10 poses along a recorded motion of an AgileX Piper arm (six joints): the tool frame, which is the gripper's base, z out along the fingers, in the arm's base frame.
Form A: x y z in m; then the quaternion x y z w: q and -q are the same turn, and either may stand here.
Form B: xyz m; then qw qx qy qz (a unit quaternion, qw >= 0). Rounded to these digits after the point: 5 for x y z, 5 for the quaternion.
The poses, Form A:
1: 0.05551 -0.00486 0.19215 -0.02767 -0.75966 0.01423 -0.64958
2: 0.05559 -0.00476 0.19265 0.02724 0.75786 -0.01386 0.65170
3: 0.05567 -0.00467 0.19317 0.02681 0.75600 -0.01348 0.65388
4: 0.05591 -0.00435 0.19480 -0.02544 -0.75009 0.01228 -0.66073
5: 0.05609 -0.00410 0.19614 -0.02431 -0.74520 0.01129 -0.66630
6: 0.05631 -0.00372 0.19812 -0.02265 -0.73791 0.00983 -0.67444
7: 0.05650 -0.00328 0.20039 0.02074 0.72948 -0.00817 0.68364
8: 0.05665 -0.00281 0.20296 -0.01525 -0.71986 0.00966 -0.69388
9: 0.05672 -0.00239 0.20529 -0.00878 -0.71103 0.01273 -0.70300
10: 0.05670 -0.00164 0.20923 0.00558 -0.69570 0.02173 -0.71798
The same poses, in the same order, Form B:
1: 0.05551 -0.00486 0.19215 0.64958 0.02767 0.75966 -0.01423
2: 0.05559 -0.00476 0.19265 0.65170 0.02724 0.75786 -0.01386
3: 0.05567 -0.00467 0.19317 0.65388 0.02681 0.75600 -0.01348
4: 0.05591 -0.00435 0.19480 0.66073 0.02544 0.75009 -0.01228
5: 0.05609 -0.00410 0.19614 0.66630 0.02431 0.74520 -0.01129
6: 0.05631 -0.00372 0.19812 0.67444 0.02265 0.73791 -0.00983
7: 0.05650 -0.00328 0.20039 0.68364 0.02074 0.72948 -0.00817
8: 0.05665 -0.00281 0.20296 0.69388 0.01525 0.71986 -0.00966
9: 0.05672 -0.00239 0.20529 0.70300 0.00878 0.71103 -0.01273
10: 0.05670 -0.00164 0.20923 0.71798 -0.00558 0.69570 -0.02173
